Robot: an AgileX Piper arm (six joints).
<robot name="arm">
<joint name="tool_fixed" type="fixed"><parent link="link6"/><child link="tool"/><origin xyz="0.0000 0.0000 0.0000" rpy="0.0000 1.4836 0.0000"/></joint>
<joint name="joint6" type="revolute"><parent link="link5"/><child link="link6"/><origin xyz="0.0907 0.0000 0.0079"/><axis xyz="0.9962 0 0.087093"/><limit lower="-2.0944" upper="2.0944"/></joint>
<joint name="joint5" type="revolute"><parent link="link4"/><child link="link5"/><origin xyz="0.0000 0.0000 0.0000"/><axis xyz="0 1 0"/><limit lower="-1.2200" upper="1.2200"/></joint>
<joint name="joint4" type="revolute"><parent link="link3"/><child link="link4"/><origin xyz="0.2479 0.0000 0.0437"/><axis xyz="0.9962 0 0.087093"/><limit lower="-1.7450" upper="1.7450"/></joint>
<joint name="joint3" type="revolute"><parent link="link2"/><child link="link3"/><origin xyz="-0.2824 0.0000 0.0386"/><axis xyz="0 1 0"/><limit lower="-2.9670" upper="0.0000"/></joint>
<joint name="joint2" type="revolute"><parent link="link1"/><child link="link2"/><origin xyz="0.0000 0.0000 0.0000"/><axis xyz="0 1 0"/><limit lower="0.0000" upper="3.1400"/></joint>
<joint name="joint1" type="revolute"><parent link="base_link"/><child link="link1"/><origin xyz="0.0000 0.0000 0.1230"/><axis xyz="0 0 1"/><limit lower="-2.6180" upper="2.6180"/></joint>
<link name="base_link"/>
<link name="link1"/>
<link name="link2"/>
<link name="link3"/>
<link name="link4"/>
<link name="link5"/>
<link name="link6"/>
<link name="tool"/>
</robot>
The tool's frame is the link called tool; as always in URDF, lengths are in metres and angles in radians.
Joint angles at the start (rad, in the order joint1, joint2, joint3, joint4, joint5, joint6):
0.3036, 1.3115, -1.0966, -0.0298, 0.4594, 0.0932
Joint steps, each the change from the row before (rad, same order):
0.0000, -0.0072, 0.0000, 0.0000, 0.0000, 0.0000
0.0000, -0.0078, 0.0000, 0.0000, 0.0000, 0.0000
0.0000, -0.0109, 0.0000, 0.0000, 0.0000, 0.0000
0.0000, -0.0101, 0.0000, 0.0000, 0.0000, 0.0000
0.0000, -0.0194, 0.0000, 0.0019, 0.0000, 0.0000
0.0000, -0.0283, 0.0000, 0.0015, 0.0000, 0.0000
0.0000, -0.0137, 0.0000, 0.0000, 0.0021, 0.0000
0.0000, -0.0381, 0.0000, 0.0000, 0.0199, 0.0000
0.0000, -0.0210, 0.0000, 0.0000, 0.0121, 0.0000
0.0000, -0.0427, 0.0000, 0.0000, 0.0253, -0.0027
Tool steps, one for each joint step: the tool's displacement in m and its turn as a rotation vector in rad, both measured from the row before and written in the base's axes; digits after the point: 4 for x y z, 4 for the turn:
-0.0015, -0.0005, 0.0021, 0.0022, -0.0069, 0.0000
-0.0017, -0.0005, 0.0023, 0.0023, -0.0074, 0.0000
-0.0024, -0.0007, 0.0031, 0.0033, -0.0104, 0.0000
-0.0022, -0.0007, 0.0029, 0.0030, -0.0096, 0.0000
-0.0044, -0.0013, 0.0055, 0.0076, -0.0179, -0.0002
-0.0066, -0.0020, 0.0078, 0.0099, -0.0266, -0.0001
-0.0033, -0.0010, 0.0035, 0.0035, -0.0111, -0.0001
-0.0100, -0.0032, 0.0085, 0.0054, -0.0174, -0.0005
-0.0057, -0.0018, 0.0044, 0.0027, -0.0085, -0.0003
-0.0118, -0.0038, 0.0085, 0.0029, -0.0173, 0.0005

